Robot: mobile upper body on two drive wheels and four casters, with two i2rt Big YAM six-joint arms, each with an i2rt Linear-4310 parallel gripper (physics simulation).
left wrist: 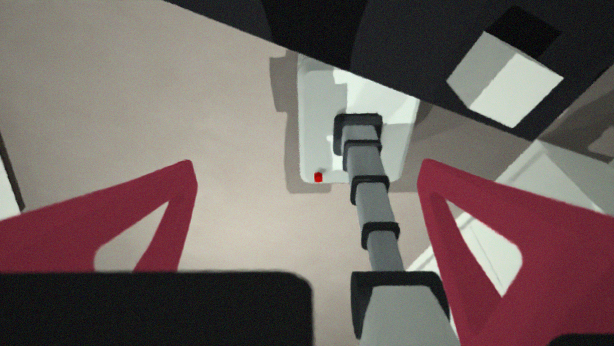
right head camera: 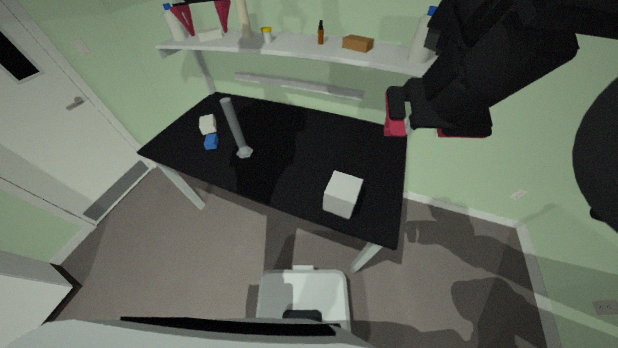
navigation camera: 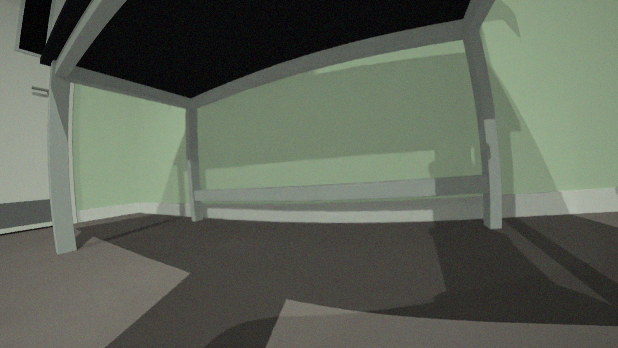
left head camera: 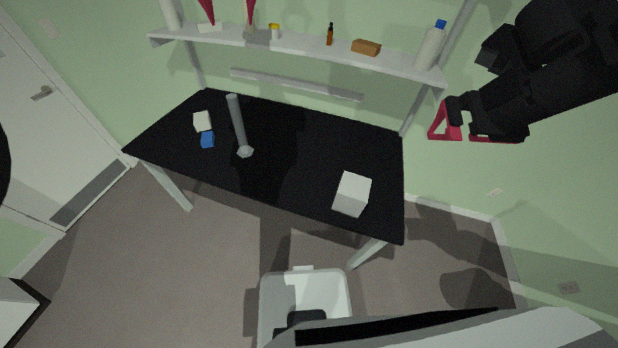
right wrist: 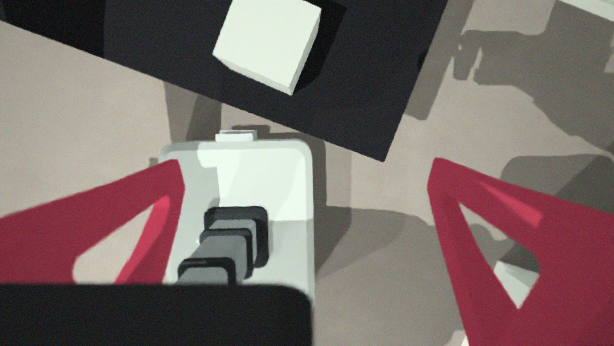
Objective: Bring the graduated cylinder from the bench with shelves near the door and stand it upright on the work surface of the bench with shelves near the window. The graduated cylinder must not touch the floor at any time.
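Places are measured from the left arm's base along level axes (x ahead, y left, z up), in centimetres.
Pixels of known places: left gripper, between the fingertips: (left wrist: 307, 172) (right head camera: 209, 34) (left head camera: 232, 25); right gripper, between the fingertips: (right head camera: 412, 132) (left head camera: 449, 137) (right wrist: 306, 172).
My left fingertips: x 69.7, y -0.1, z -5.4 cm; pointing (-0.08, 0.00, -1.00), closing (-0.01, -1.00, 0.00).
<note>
Ahead of a thing's pixels: the offset from my left fingertips to its top centre. "pt": to the spot under its first point. Level surfaces: height alone.
The graduated cylinder @[dy +8.4, dx +12.1, dz -27.3 cm] (left head camera: 238, 122) (right head camera: 233, 122), a grey tube on a hexagonal foot, stands upright on the black top of the bench near the door @[pt dy -32.3, dx +17.0, dz -59.3 cm] (left head camera: 320, 145) (right head camera: 310, 150). My left gripper (left head camera: 232, 24) (right head camera: 209, 34) (left wrist: 307, 172) is open and empty, high up, appearing in front of the shelf and beyond the cylinder in the head views. My right gripper (left head camera: 465, 139) (right head camera: 425, 134) (right wrist: 306, 172) is open and empty, held high at the right end of the bench. The cylinder does not show in either wrist view. The bench near the window is not identifiable in view.
A blue block @[dy +30.3, dx +20.2, dz -55.4 cm] (left head camera: 207, 139) (right head camera: 211, 141) and a small white block @[dy +38.0, dx +36.1, dz -53.6 cm] (left head camera: 202, 121) (right head camera: 207, 124) lie left of the cylinder. A larger white box @[dy -40.5, dx -19.6, dz -46.4 cm] (left head camera: 352, 194) (right head camera: 343, 194) (right wrist: 270, 42) stands near the front right. Bottles stand on the shelf @[dz -13.7 cm] (left head camera: 300, 46). Bench legs @[pt dy +72.1, dx +19.5, dz -104.5 cm] (navigation camera: 62, 170) stand ahead.
</note>
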